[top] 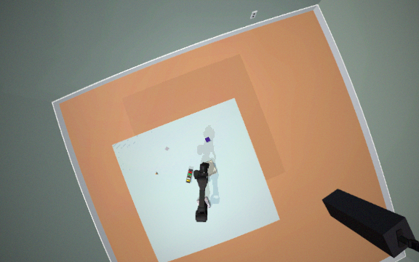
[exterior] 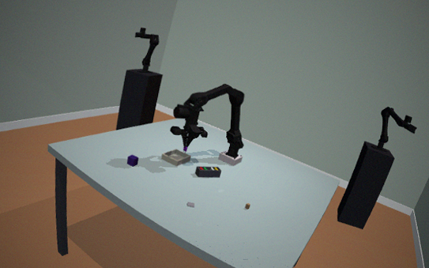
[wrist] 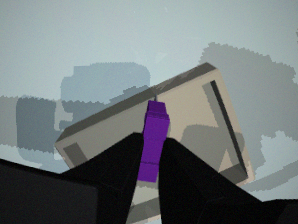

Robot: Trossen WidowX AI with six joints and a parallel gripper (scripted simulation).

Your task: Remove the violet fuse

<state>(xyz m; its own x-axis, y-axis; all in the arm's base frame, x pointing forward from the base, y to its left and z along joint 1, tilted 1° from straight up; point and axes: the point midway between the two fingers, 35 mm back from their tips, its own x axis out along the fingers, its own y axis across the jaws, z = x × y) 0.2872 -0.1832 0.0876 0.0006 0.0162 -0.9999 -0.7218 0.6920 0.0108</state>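
My gripper tip is now 20 mm past the tray, 50 mm to the left of it and 90 mm above it. The rest, counted from my gripper tip: brown block 200 mm ahead, 420 mm to the left, 90 mm below; then violet fuse 10 mm below; then purple cube 220 mm ahead, 170 mm to the right, 80 mm below.
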